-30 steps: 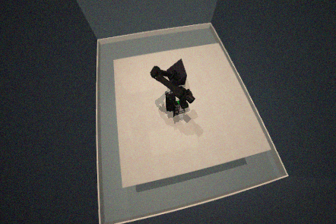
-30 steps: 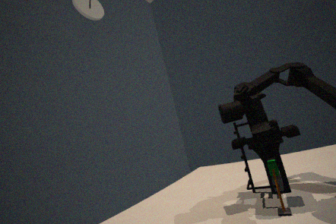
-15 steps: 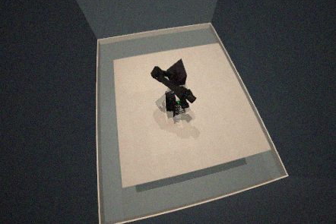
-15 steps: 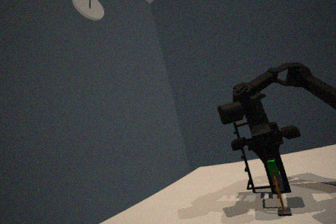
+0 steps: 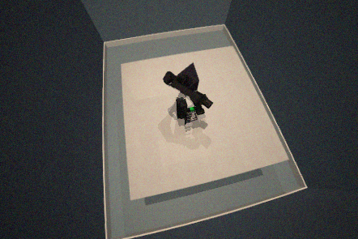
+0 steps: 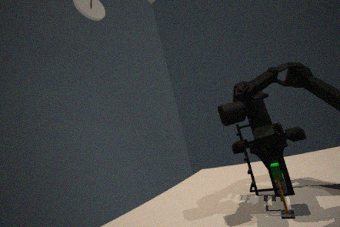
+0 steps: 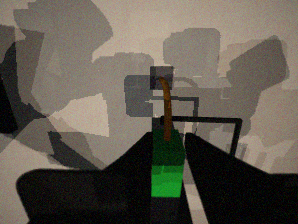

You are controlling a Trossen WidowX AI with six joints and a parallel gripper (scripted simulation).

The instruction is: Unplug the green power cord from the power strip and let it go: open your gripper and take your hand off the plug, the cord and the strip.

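My gripper tip is 5 cm to the left of the green plug and 1 cm short of it.
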